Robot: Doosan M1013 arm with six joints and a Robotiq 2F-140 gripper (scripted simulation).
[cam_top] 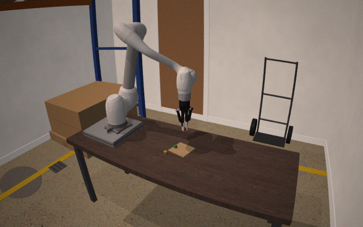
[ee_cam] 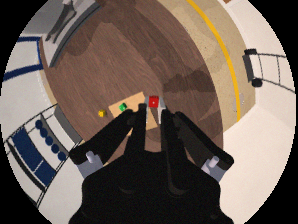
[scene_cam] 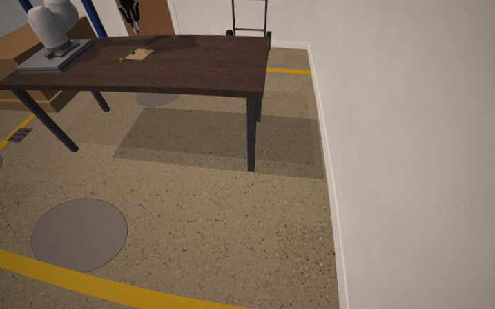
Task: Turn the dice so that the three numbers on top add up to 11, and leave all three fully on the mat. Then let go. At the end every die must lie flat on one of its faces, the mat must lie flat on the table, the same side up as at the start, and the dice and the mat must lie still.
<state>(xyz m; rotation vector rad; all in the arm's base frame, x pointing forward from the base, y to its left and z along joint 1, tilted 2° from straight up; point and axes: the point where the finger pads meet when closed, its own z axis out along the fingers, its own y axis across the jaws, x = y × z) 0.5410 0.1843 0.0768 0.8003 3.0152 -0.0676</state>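
Right now my hand is 12 cm above the green die, 11 cm to the left of it and 1 cm past it. Round my hand: red die (3 cm below); then tan mat (13 cm below, 11 cm to the right, 4 cm ahead); then yellow die (21 cm to the right, 12 cm below, 2 cm behind).
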